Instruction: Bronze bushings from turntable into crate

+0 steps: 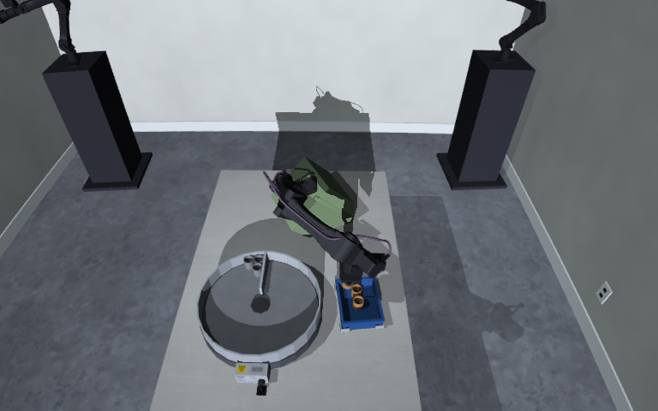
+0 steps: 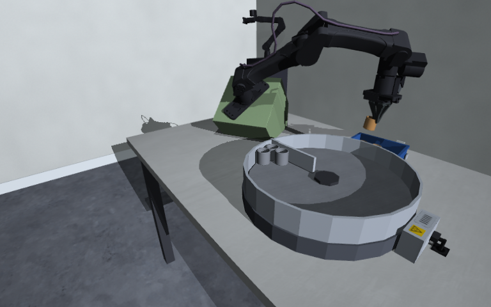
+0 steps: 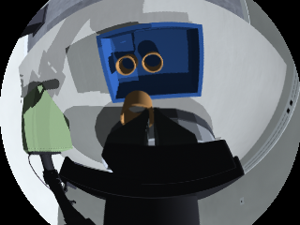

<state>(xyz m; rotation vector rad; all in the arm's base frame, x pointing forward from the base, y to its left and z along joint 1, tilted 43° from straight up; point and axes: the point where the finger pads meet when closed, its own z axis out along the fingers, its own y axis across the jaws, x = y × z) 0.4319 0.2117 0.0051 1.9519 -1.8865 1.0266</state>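
Now: the blue crate 120 mm below my hand and 40 mm to the left of it. Also, from my hand: turntable (300 mm to the right, 90 mm below, 10 mm ahead).
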